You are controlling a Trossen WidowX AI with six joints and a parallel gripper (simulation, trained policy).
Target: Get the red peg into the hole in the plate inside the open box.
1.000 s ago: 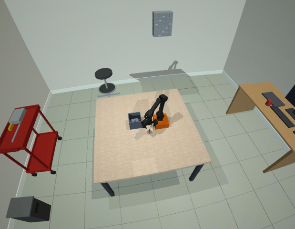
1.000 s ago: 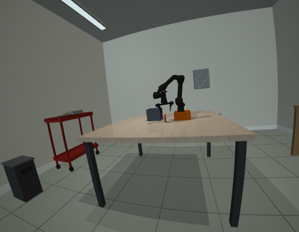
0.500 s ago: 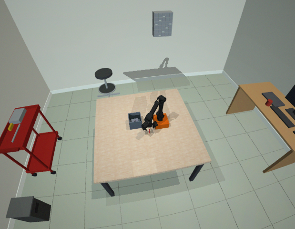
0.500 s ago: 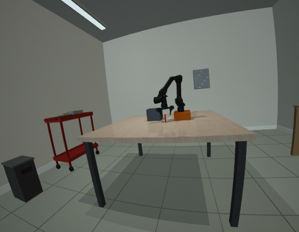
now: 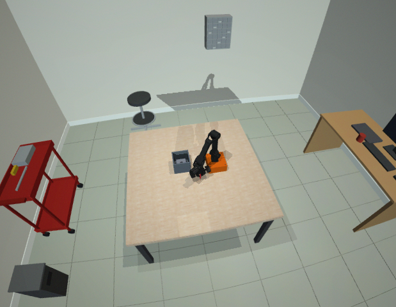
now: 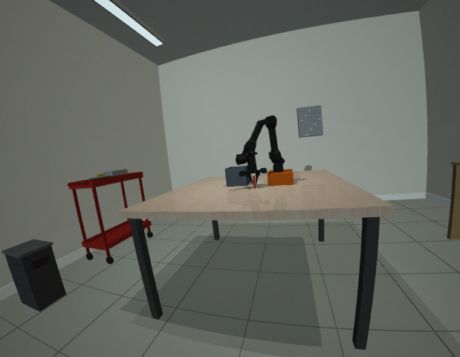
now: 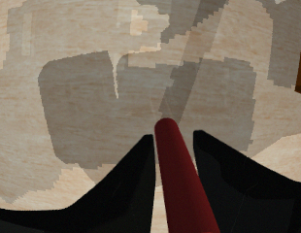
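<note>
Right now my gripper tip is 180 mm short of the grey plate, 140 mm to the left of it and 20 mm below it. Round my gripper tip: red peg 20 mm above.
</note>
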